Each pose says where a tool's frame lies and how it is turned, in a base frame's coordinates. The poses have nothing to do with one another.
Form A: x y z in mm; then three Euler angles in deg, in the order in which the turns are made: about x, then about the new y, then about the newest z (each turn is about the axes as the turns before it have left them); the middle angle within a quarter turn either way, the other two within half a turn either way.
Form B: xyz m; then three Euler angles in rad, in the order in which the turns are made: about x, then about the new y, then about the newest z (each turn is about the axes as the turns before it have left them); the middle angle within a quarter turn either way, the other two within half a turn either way. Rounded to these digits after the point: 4 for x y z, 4 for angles.
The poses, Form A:
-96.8 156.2 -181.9 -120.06 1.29 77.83
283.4 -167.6 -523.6 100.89 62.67 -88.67
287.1 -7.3 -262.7 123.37 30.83 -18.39
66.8 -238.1 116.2 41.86 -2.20 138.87
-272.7 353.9 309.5 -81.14 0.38 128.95
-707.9 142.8 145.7 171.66 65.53 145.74
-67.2 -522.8 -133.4 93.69 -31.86 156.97
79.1 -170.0 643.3 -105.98 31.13 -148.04
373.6 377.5 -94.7 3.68 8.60 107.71
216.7 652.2 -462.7 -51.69 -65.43 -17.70
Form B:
-0.0968 0.1562 -0.1819 -2.0954 0.0225 1.3584
0.2834 -0.1676 -0.5236 1.7609 1.0938 -1.5476
0.2871 -0.0073 -0.2627 2.1532 0.5381 -0.3210
0.0668 -0.2381 0.1162 0.7306 -0.0384 2.4237
-0.2727 0.3539 0.3095 -1.4162 0.0066 2.2506
-0.7079 0.1428 0.1457 2.9960 1.1437 2.5436
-0.0672 -0.5228 -0.1334 1.6352 -0.5561 2.7396
0.0791 -0.1700 0.6433 -1.8497 0.5433 -2.5838
0.3736 0.3775 -0.0947 0.0642 0.1501 1.8799
0.2167 0.6522 -0.4627 -0.9022 -1.1420 -0.3089

